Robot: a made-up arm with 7 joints.
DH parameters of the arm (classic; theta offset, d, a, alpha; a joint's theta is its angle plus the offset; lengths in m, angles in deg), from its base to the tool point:
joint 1: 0 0.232 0 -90
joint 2: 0 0 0 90
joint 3: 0 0.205 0.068 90
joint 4: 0 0 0.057 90
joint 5: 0 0.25 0 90
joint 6: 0 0 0.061 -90
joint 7: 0 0.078 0 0
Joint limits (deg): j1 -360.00..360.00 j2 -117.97..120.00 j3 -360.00..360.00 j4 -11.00..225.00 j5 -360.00..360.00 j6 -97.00..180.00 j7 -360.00..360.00
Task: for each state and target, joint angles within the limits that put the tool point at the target. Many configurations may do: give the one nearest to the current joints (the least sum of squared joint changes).
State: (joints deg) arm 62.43 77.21 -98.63 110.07 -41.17 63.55 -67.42
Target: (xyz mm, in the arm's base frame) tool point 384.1 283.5 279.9
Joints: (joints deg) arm 90.75 86.40 -88.94 101.85 -37.88 76.13 -67.42
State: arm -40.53 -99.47 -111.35 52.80 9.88 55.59 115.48
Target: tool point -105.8 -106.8 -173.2
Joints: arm -39.39 -107.19 -158.94 71.15 8.38 46.33 115.48
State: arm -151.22 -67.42 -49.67 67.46 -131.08 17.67 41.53
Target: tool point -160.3 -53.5 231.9
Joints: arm -141.84 -51.83 -48.27 4.37 -140.12 4.16 41.53
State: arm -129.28 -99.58 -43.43 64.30 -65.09 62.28 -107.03
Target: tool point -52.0 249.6 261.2
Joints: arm -175.77 -100.46 -68.36 33.73 -57.33 97.97 -107.03
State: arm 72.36 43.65 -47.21 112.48 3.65 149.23 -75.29
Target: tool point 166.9 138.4 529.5
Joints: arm 78.75 -1.27 -39.77 123.16 5.81 175.27 -75.29
